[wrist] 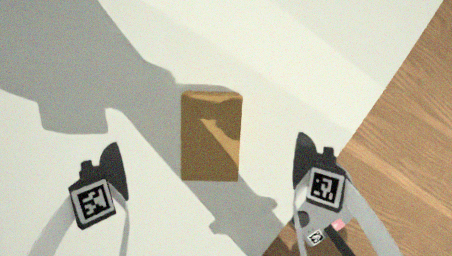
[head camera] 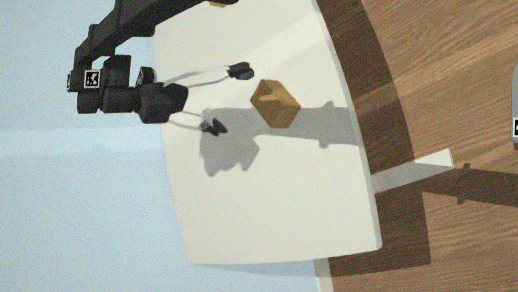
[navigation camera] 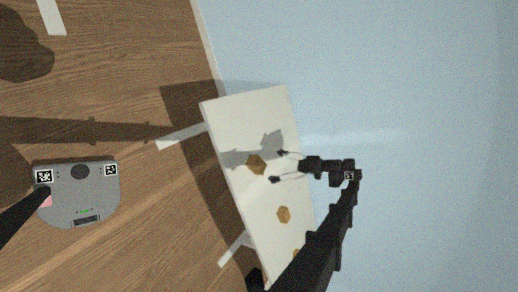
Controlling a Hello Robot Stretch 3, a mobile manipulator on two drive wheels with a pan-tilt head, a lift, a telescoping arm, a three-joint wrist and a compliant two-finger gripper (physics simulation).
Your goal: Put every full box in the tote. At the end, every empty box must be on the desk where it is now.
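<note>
A brown box (head camera: 275, 104) (navigation camera: 256, 164) (wrist: 200, 155) stands on the white desk (head camera: 275, 200) (navigation camera: 245, 110) (wrist: 280, 50), partly in the arm's shadow. My gripper (head camera: 227, 99) (navigation camera: 278, 165) (wrist: 210, 157) is open above the desk, its fingers apart and clear of the box. In the wrist view the box appears between the two fingers, slightly beyond them. A second brown box (navigation camera: 283, 214) stands farther along the desk. Part of a third box (navigation camera: 296, 253) shows beside the arm. Whether the boxes are full or empty cannot be told. The tote does not show.
The black arm (head camera: 127, 20) (navigation camera: 320, 250) crosses above one end of the desk. Desk legs (head camera: 415, 169) (navigation camera: 180, 136) stick out over the wooden floor (head camera: 470, 65) (navigation camera: 125, 60). My grey base (navigation camera: 80, 195) stands on the floor. A pale blue wall (head camera: 75, 200) (navigation camera: 425, 75) is beyond the desk.
</note>
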